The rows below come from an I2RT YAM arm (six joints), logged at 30 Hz.
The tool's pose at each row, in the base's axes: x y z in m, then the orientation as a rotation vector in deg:
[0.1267 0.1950 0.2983 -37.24 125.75 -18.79]
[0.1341 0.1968 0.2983 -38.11 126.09 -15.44]
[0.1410 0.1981 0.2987 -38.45 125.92 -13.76]
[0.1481 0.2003 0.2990 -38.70 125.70 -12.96]
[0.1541 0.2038 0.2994 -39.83 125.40 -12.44]
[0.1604 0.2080 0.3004 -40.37 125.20 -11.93]
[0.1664 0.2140 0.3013 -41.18 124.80 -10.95]
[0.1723 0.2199 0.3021 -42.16 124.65 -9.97]
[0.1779 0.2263 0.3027 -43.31 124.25 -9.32]
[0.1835 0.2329 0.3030 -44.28 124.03 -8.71]
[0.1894 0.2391 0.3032 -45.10 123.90 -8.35]
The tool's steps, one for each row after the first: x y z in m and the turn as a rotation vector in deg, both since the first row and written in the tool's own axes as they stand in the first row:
[-0.0050 -0.0010 0.0056 -2.64 -0.57 0.53]
[-0.0097 -0.0025 0.0107 -3.84 -1.17 0.82]
[-0.0150 -0.0032 0.0159 -4.41 -1.57 0.88]
[-0.0204 -0.0025 0.0201 -5.10 -1.89 0.20]
[-0.0268 -0.0016 0.0243 -5.59 -2.16 -0.04]
[-0.0339 0.0010 0.0282 -6.45 -2.71 -0.34]
[-0.0409 0.0035 0.0321 -7.44 -3.00 -0.75]
[-0.0479 0.0067 0.0359 -8.21 -3.41 -1.41]
[-0.0547 0.0101 0.0398 -8.93 -3.66 -1.93]
[-0.0615 0.0132 0.0441 -9.45 -3.77 -2.42]

